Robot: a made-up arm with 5 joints.
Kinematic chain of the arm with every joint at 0, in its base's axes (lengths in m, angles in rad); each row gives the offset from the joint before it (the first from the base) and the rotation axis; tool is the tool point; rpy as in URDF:
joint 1: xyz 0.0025 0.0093 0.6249 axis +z
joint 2: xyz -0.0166 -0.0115 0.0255 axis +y
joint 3: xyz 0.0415 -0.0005 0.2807 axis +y
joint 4: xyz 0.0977 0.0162 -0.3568 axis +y
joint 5: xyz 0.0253 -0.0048 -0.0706 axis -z
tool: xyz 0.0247 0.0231 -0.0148 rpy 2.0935 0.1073 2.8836
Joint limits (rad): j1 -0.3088..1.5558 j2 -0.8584..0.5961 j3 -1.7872..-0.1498 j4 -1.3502..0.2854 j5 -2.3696..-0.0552
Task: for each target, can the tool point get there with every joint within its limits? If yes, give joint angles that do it. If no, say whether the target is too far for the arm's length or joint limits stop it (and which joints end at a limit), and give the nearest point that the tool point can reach.
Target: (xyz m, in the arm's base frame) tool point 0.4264 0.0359 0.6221
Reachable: yes | joints -0.0156 0.2121 -0.7096 -0.4962 -0.8776
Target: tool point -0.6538 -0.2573 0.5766
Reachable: no: joint limits stop it (at a limit: joint 1, joint 2, joint 3, joint 4) | nearest point -0.0255 0.0686 0.4260 | short by 0.724 m
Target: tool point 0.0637 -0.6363 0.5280
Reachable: no: joint limits stop it (at a limit: joint 1, joint 5) | nearest point 0.2450 -0.0680 0.5280 | short by 0.597 m
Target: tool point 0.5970 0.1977 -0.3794
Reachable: no: too far | nearest point 0.3219 0.1105 0.4189 | short by 0.849 m
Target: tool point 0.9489 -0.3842 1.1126
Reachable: no: too far | nearest point 0.5878 -0.1524 0.9280 | short by 0.467 m
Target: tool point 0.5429 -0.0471 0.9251
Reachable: yes | joints -0.1636 0.3923 -1.5670 -1.0692 -0.6007
